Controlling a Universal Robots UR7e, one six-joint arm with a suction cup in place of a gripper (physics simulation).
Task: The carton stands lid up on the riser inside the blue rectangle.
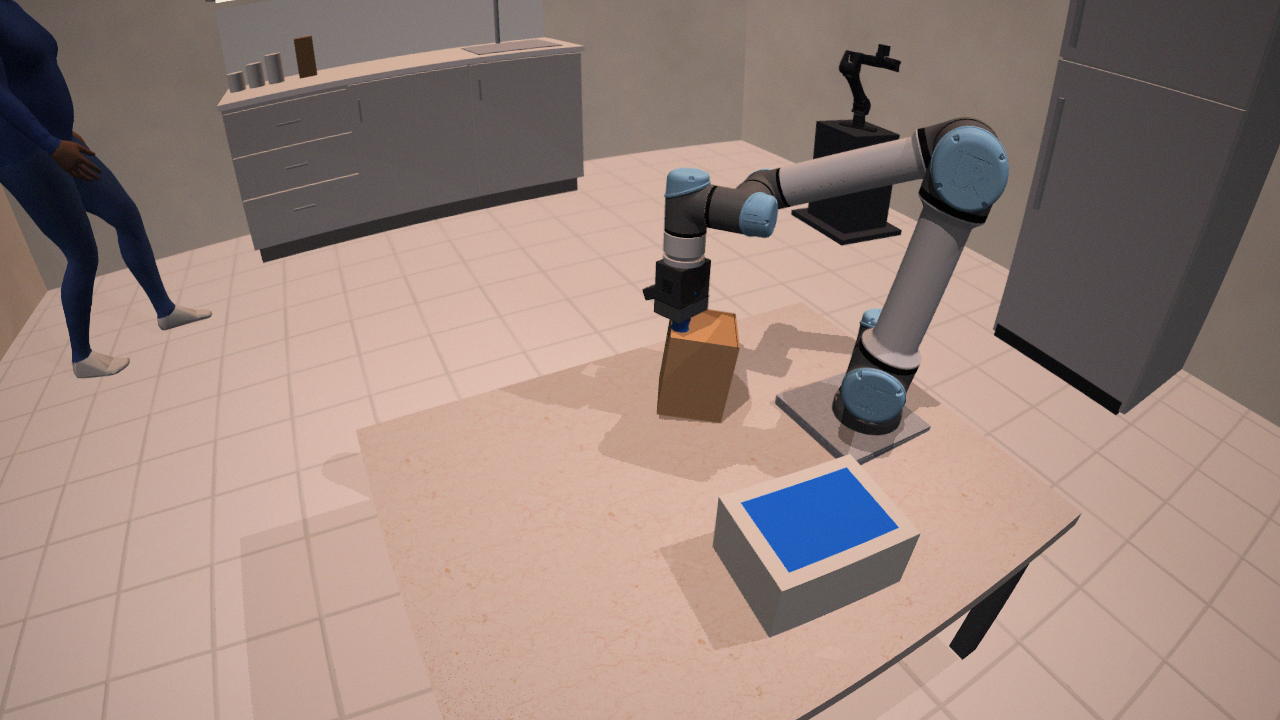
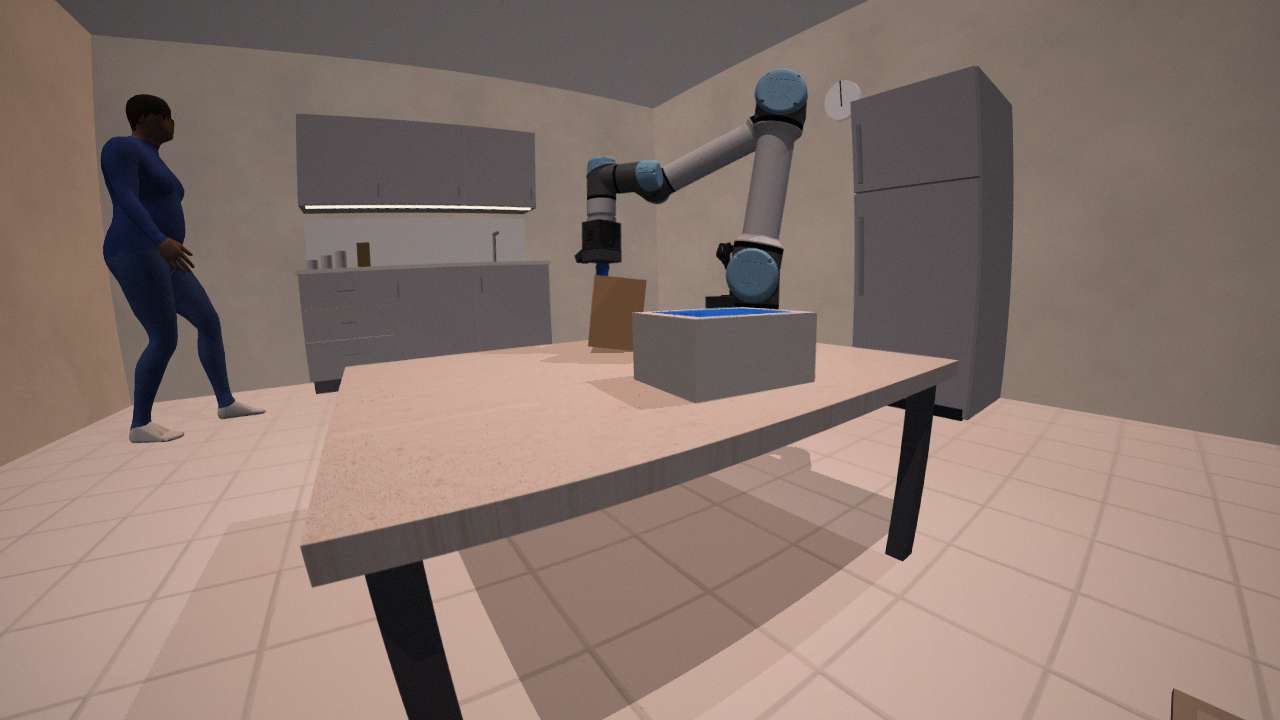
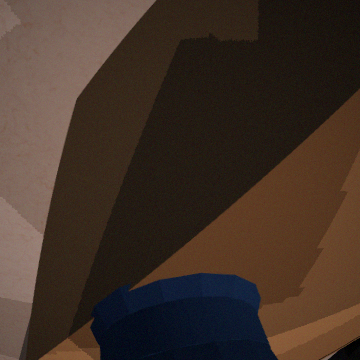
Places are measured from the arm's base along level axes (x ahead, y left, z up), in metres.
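Pixels of known places: hand, its tool point: (image 1: pixel 679 333) (image 2: pixel 602 280) (image 3: pixel 166 282).
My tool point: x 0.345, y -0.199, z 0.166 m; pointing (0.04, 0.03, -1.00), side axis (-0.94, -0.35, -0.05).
Observation:
Behind a point stands the place of what it marks.
A tall brown carton (image 1: pixel 697 376) @(x 0.331, y -0.147, z 0.096 m) (image 2: pixel 616 313) @(x 0.333, y -0.148, z 0.083 m) (image 3: pixel 286 232) @(x 0.333, y -0.229, z 0.178 m) is at the far side of the table (image 1: pixel 536 555) @(x 0.729, y 0.054, z -0.017 m) (image 2: pixel 447 429) @(x 0.799, y 0.281, z -0.016 m), slightly tilted, its lid face up. I cannot tell whether its bottom touches the table. My suction cup (image 1: pixel 680 325) (image 2: pixel 602 267) (image 3: pixel 178 314) presses on the lid near its far left corner and holds the carton. The grey riser (image 1: pixel 805 590) @(x 0.428, y 0.356, z 0.082 m) (image 2: pixel 716 357) @(x 0.434, y 0.356, z 0.047 m) stands near the table's front right edge. The blue rectangle (image 1: pixel 819 516) @(x 0.341, y 0.262, z 0.104 m) (image 2: pixel 720 312) @(x 0.353, y 0.270, z 0.104 m) on top of it is bare. The carton is well behind and left of the riser.
The arm's base (image 1: pixel 872 397) is bolted to a plate on the table, between carton and riser. A person in blue (image 1: pixel 62 179) (image 2: pixel 152 250) stands on the floor at far left. A fridge (image 1: pixel 1136 196) and a kitchen counter (image 1: pixel 402 135) line the walls.

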